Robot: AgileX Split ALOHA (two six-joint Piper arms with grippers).
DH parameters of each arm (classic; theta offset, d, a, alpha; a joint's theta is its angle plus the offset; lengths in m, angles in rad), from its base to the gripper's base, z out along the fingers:
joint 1: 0 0.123 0 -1.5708
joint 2: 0.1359 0 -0.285 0
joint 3: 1.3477 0 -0.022 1.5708
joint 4: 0 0.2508 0 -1.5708
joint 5: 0 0 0.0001 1.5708
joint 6: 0 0.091 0 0
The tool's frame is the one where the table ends.
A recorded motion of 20 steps. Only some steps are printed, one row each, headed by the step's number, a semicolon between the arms.
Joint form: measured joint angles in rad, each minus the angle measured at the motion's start. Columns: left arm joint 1, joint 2, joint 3, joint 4, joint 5, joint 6; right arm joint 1, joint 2, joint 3, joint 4, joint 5, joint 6.
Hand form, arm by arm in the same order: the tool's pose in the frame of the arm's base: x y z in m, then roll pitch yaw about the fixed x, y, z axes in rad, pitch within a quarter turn. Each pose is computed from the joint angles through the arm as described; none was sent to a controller.
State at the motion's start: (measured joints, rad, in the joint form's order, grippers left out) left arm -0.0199 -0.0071 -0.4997 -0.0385 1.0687 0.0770; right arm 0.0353 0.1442 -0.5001 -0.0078 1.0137 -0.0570
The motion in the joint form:
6: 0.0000 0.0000 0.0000 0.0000 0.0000 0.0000; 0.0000 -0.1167 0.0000 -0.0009 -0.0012 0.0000
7: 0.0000 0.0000 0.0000 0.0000 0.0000 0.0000; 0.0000 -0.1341 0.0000 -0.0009 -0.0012 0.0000
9: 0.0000 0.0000 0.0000 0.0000 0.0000 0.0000; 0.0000 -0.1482 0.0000 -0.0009 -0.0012 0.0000
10: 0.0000 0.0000 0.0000 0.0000 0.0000 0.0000; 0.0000 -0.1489 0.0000 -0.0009 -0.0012 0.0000
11: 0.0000 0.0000 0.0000 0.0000 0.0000 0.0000; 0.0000 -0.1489 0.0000 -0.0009 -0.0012 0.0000
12: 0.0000 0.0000 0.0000 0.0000 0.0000 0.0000; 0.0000 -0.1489 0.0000 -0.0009 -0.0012 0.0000
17: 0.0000 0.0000 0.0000 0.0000 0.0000 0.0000; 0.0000 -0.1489 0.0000 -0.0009 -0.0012 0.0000
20: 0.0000 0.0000 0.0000 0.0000 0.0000 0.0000; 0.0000 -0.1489 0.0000 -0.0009 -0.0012 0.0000
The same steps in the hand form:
6: -0.0063 -0.0029 0.2766 3.0616 1.0951 2.9938; 0.0014 -0.0006 0.2813 -3.0084 1.1138 -2.9663
7: -0.0063 -0.0029 0.2766 3.0616 1.0951 2.9938; -0.0013 -0.0007 0.2813 -3.0027 1.1310 -2.9612
9: -0.0063 -0.0029 0.2766 3.0616 1.0951 2.9938; -0.0035 -0.0008 0.2813 -2.9978 1.1449 -2.9567
10: -0.0063 -0.0029 0.2766 3.0616 1.0951 2.9938; -0.0037 -0.0008 0.2813 -2.9975 1.1456 -2.9565
11: -0.0063 -0.0029 0.2766 3.0616 1.0951 2.9938; -0.0037 -0.0008 0.2813 -2.9975 1.1456 -2.9565
12: -0.0063 -0.0029 0.2766 3.0616 1.0951 2.9938; -0.0037 -0.0008 0.2813 -2.9975 1.1456 -2.9565
17: -0.0063 -0.0029 0.2766 3.0616 1.0951 2.9938; -0.0037 -0.0008 0.2813 -2.9975 1.1456 -2.9565
20: -0.0063 -0.0029 0.2766 3.0616 1.0951 2.9938; -0.0037 -0.0008 0.2813 -2.9975 1.1456 -2.9565

